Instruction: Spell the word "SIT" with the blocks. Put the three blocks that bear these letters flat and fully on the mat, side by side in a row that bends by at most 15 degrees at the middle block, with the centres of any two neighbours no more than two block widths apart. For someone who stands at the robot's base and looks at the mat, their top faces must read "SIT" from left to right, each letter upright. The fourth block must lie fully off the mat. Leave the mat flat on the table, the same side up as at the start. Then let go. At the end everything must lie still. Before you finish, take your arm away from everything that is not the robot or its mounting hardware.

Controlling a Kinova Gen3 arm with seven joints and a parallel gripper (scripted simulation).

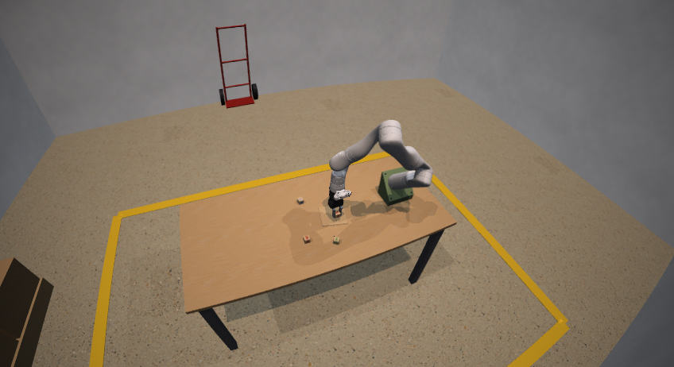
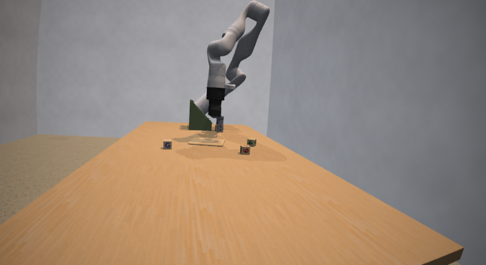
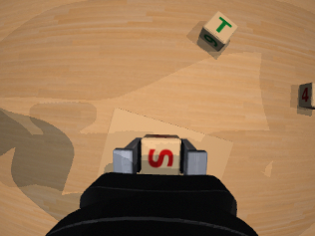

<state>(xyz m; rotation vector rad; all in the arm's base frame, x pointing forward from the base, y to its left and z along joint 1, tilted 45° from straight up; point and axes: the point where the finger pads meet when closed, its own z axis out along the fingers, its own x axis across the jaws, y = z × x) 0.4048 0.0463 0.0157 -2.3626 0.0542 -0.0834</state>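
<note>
My gripper is now 5 cm to the left of the tan mat and 6 cm above it. Round my hand: green-marked block (6 cm ahead, 13 cm to the left, 5 cm below); then blue-marked block (12 cm ahead, 21 cm to the right, 5 cm below); then E block (20 cm ahead, 6 cm to the left, 5 cm below).
</note>
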